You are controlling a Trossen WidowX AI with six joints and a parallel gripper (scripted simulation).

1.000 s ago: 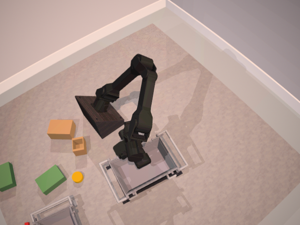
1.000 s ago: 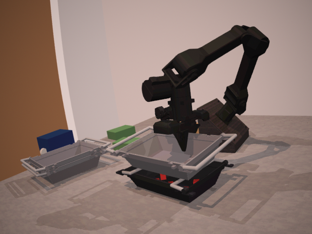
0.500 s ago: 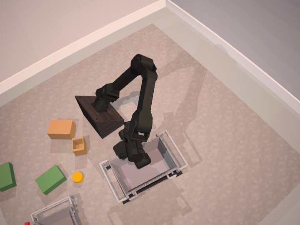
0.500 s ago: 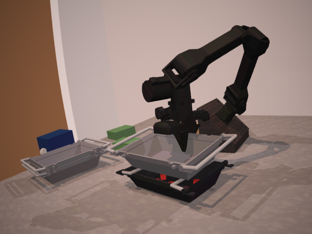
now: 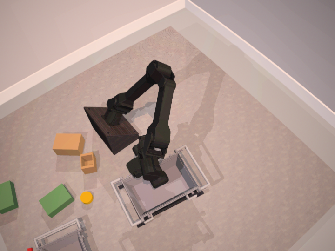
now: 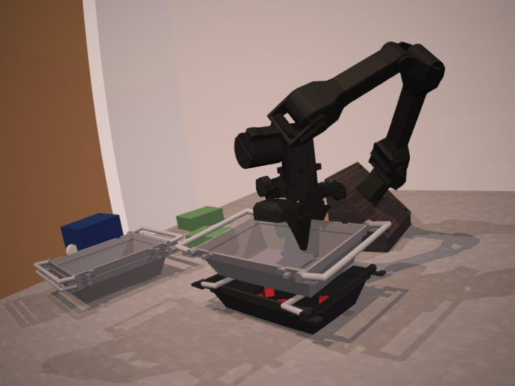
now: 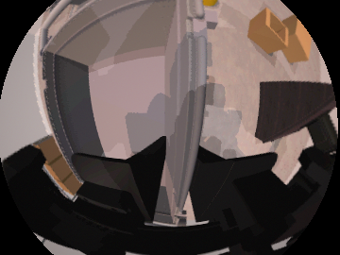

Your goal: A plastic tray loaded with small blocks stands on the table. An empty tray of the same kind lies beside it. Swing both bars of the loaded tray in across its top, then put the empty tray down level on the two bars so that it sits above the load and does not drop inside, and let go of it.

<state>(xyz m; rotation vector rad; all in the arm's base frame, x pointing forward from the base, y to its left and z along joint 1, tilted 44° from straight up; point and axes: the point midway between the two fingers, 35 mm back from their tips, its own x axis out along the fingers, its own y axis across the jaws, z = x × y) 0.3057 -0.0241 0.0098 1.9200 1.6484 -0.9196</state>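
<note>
Right now my gripper tip is 7 cm short of the grey translucent tray, 3 cm below it and 1 cm to the left of it. Also, from my gripper tip: yellow disc: 26 cm to the right, 12 cm behind, 8 cm below; then red cube: 57 cm to the right, 8 cm below, 8 cm behind.
</note>
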